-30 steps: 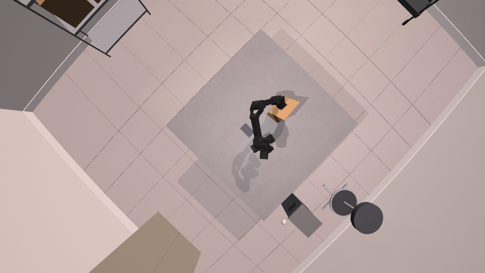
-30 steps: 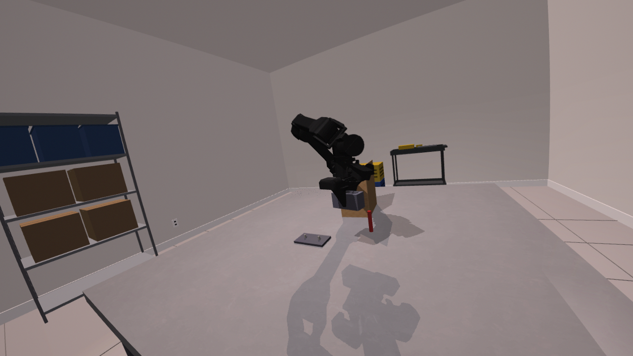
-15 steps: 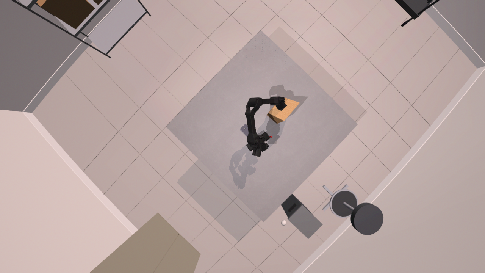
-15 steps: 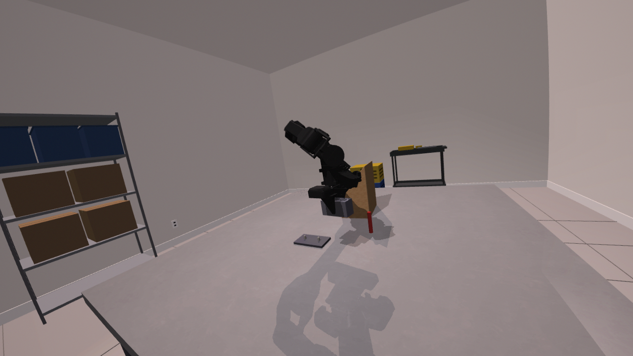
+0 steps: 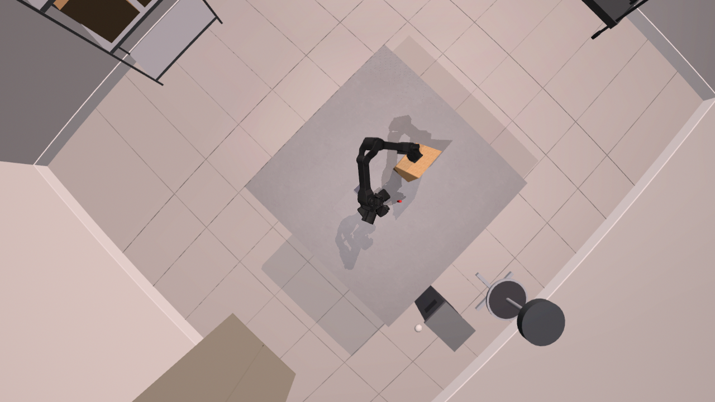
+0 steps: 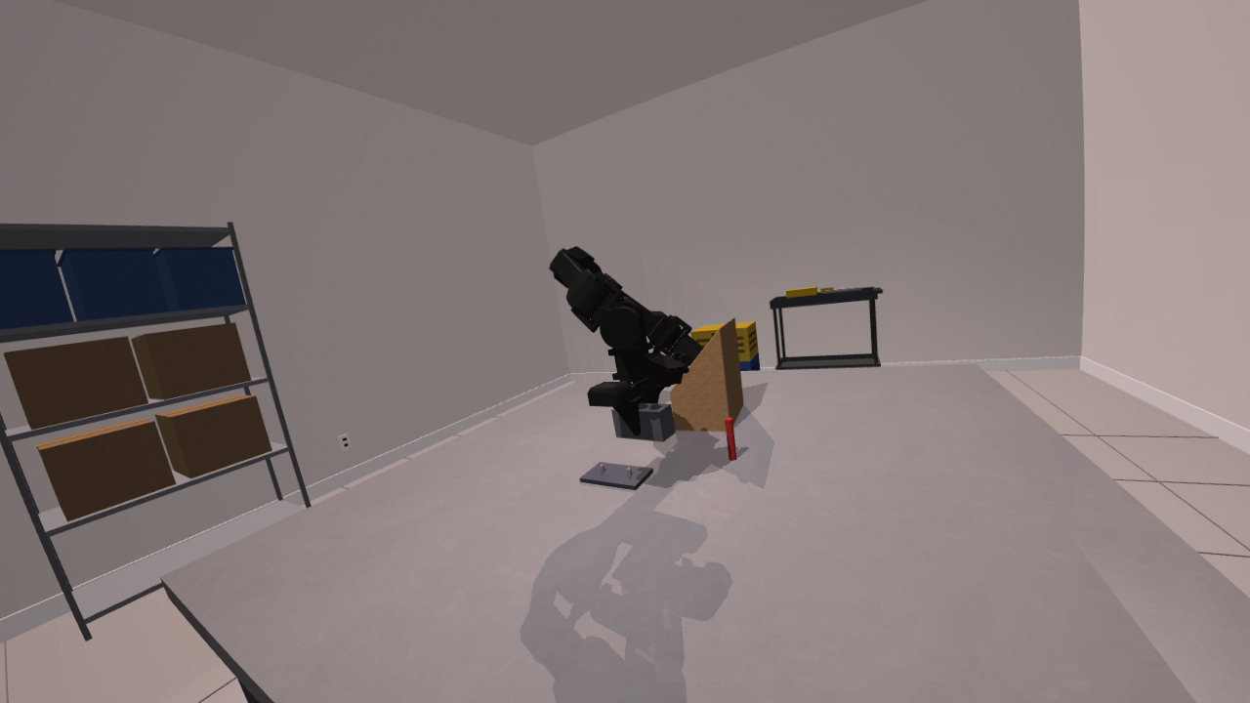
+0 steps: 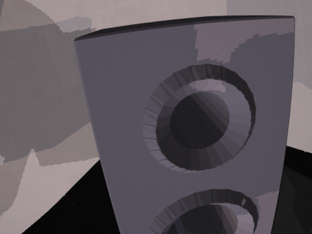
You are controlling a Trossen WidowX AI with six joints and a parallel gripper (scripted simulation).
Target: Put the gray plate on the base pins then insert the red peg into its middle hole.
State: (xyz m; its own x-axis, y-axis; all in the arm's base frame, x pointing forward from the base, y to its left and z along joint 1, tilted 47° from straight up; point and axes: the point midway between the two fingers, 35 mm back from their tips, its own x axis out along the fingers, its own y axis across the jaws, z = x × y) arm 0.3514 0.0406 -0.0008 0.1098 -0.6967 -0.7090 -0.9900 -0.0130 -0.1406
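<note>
My gripper tip is 10 mm past the base, 80 mm to the left of it and 90 mm above it. Round my gripper tip: red peg (130 mm behind, 100 mm to the left, 60 mm below); then gray plate (30 mm above).
</note>
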